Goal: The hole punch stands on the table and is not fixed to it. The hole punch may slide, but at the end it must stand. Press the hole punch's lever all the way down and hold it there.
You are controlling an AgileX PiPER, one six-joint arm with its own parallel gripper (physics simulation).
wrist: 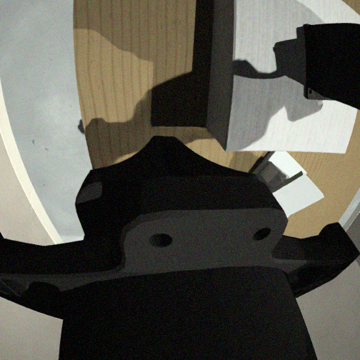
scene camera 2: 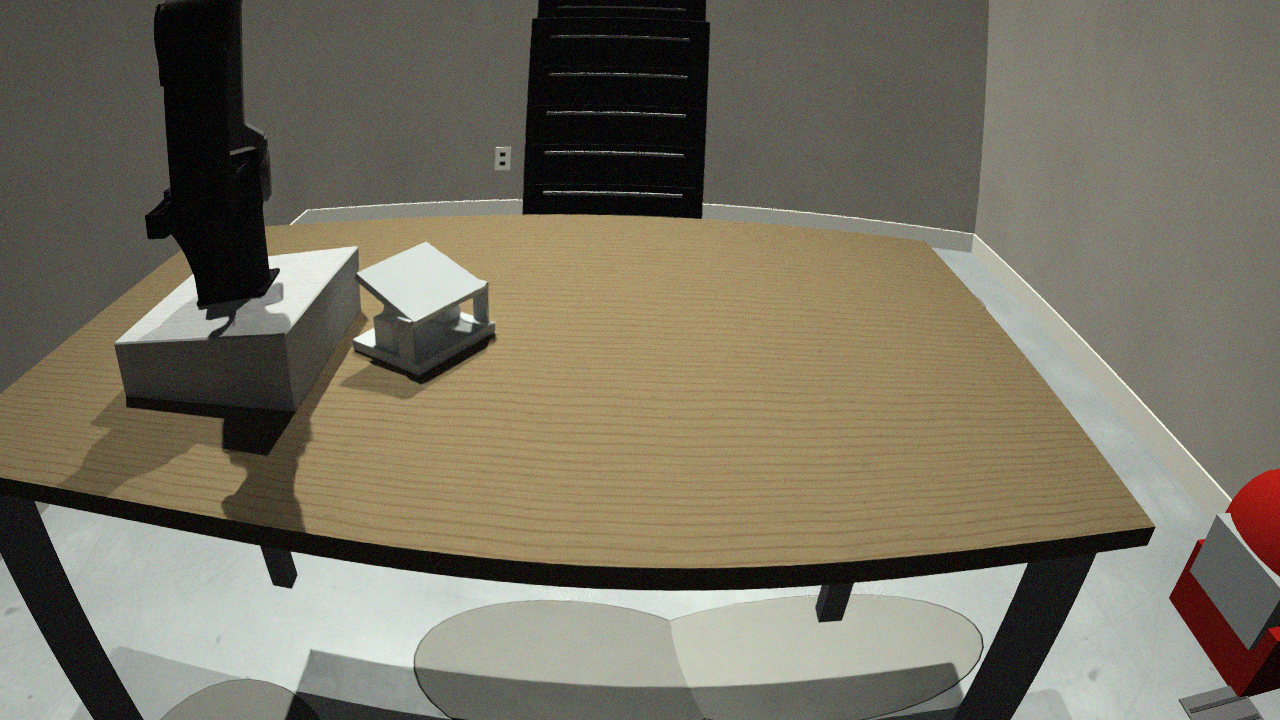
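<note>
The hole punch (scene camera 2: 417,335) (wrist: 299,196) stands upright on the table (scene camera 2: 716,385), beside the robot's block. Its lever (scene camera 2: 422,279), a flat white plate, is up and slanted, with an open gap between it and the base (scene camera 2: 460,340). My gripper (wrist: 162,150) is shut, its dark fingertips together with nothing seen between them. It is apart from the hole punch, which shows to the right of the fingers in the wrist view. In the scene view the arm hides most of the gripper, and the fingertips cannot be made out.
The arm's dark base stands on a large white block (scene camera 2: 205,371) (wrist: 320,132) left of the hole punch. A black slatted chair-like object (scene camera 2: 615,116) is behind the table. A red object (scene camera 2: 1203,595) is beyond the table's right edge.
</note>
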